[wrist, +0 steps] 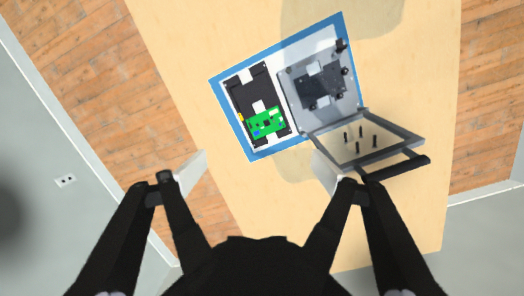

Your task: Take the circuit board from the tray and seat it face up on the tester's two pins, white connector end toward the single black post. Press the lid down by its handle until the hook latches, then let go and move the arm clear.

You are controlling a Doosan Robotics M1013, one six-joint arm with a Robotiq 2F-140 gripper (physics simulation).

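Frame: origin at the arm's base, x down, y back, z left, level; metres.
Seen in the pictures: gripper, between the fingertips: [259, 158].
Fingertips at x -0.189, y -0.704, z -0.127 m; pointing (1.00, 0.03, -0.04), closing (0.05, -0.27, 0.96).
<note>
Offsets run from my fingertips to a thing's middle. "spot": to the spot under its first point. Level surfaces: height alone.
The green circuit board {dx +0.265, dy +0.002, dz +0.006 m} [266, 123] lies face up in the lower part of the black tray {spot: dx +0.269, dy +0.097, dz -0.009 m} [252, 93]. The grey tester {spot: dx +0.227, dy -0.014, dz +0.187 m} [330, 114] stands right of the tray, with a dark plate on top; its two pins are too small to tell apart. The tester's lid {spot: dx +0.054, dy -0.053, dz +0.254 m} [416, 138] stands open, its frame reaching down and right, with several dark pegs inside and a black handle {dx +0.020, dy -0.079, dz +0.191 m} [397, 169] at its outer edge. A black latch piece {spot: dx +0.196, dy +0.137, dz +0.216 m} [340, 46] is at the tester's far end. My gripper [259, 158] is open and empty, high above the table; its right fingertip overlaps the lid frame's near left side in view.
Tray and tester stand on a blue-bordered white mat {dx +0.281 m} [231, 106] on the pale wooden table {dx +0.287 m} [400, 80]. Shadows fall on the table above and below the mat. Brick-patterned floor [95, 75] shows on both sides, with a grey wall [45, 150] at the left.
</note>
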